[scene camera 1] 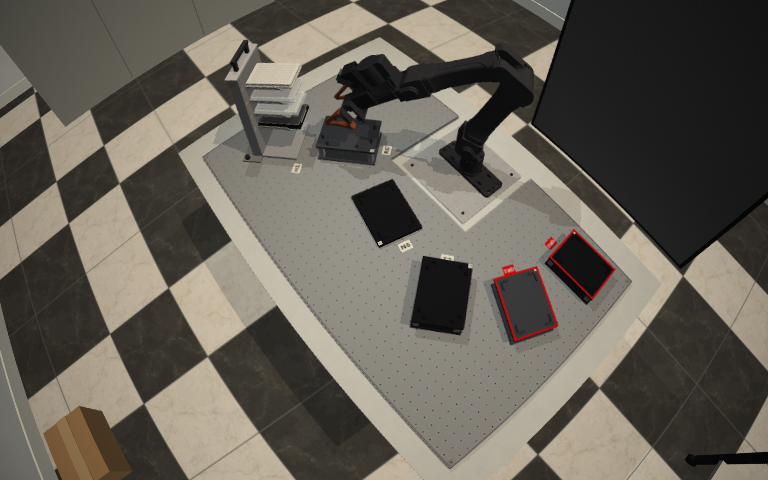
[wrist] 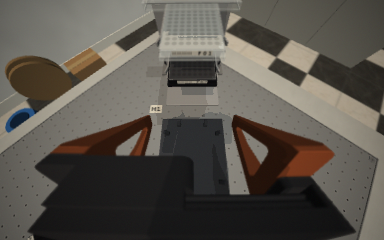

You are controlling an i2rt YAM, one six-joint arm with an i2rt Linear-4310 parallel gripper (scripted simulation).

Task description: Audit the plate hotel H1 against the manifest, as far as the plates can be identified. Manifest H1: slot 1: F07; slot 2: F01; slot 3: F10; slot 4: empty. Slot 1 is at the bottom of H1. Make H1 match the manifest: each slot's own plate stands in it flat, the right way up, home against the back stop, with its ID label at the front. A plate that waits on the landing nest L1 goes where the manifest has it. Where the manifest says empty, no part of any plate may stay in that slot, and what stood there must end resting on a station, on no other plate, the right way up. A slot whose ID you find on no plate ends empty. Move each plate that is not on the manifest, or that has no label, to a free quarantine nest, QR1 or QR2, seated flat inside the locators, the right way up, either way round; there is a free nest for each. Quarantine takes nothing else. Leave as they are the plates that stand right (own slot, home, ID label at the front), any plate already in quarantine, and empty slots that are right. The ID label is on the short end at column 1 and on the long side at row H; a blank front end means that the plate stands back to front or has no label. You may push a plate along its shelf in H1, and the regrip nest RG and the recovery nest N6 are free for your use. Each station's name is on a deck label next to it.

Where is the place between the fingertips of my gripper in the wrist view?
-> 191,119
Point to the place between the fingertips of my gripper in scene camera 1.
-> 330,110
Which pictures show the white plate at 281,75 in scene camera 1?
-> Scene camera 1 only.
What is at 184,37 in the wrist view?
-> A clear plate.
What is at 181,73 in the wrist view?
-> A black plate.
